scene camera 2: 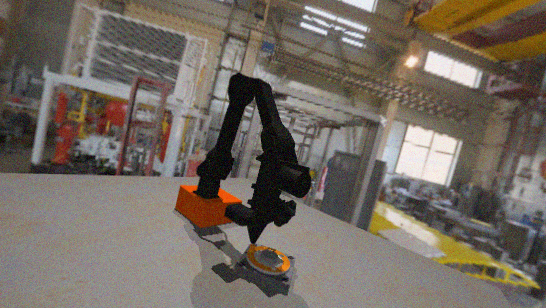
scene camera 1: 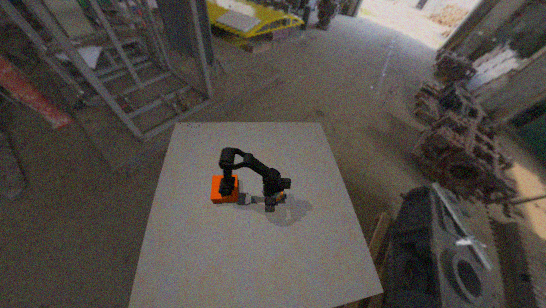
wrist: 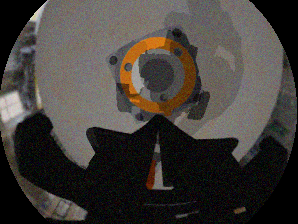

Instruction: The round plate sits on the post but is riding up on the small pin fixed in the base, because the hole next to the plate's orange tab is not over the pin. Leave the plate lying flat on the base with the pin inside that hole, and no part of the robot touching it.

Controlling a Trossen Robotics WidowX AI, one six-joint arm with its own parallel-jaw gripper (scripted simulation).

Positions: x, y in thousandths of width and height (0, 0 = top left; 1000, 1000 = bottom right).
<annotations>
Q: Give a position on a base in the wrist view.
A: At 596, 150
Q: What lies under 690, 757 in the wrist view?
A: My gripper.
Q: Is my gripper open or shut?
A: Shut.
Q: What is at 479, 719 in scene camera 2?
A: My gripper.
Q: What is my gripper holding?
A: Nothing.
</annotations>
